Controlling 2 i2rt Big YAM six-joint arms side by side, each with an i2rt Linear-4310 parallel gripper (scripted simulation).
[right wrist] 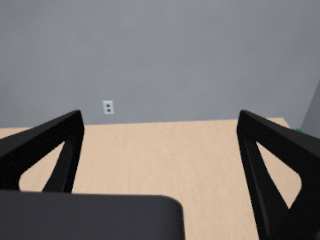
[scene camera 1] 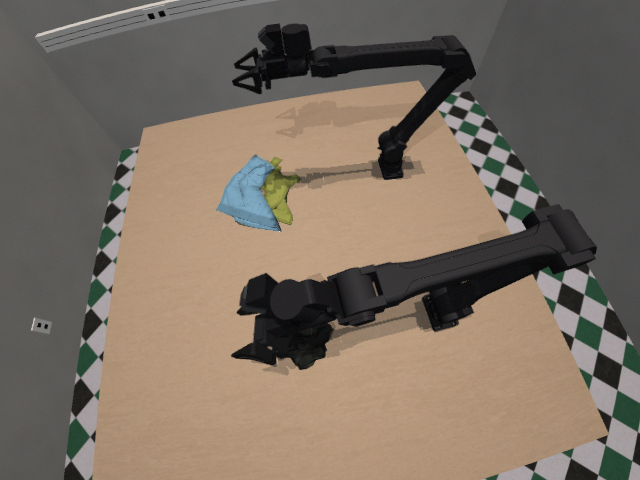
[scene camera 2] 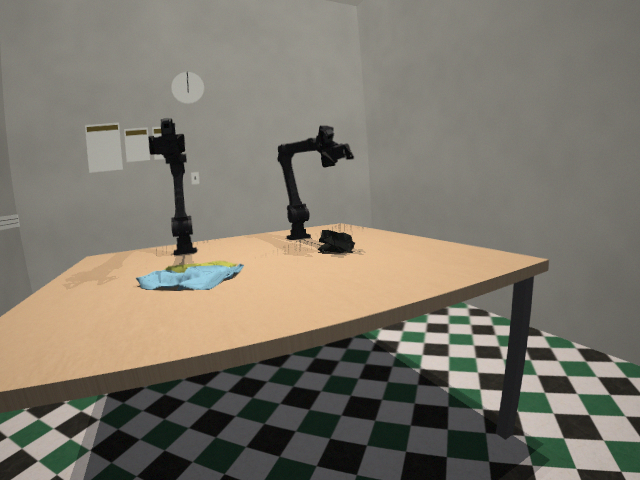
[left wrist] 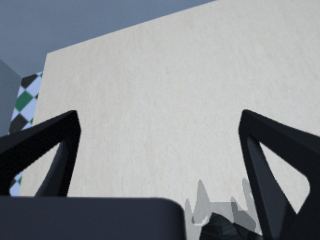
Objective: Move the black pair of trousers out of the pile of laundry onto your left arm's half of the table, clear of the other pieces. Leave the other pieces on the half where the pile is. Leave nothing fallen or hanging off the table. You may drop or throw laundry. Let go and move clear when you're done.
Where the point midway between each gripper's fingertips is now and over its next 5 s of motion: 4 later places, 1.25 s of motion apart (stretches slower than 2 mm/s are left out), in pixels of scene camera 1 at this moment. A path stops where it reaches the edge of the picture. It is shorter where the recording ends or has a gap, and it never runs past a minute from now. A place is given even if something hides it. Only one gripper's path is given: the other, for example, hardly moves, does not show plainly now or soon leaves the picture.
The left gripper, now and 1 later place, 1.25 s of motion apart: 236,334; 229,314
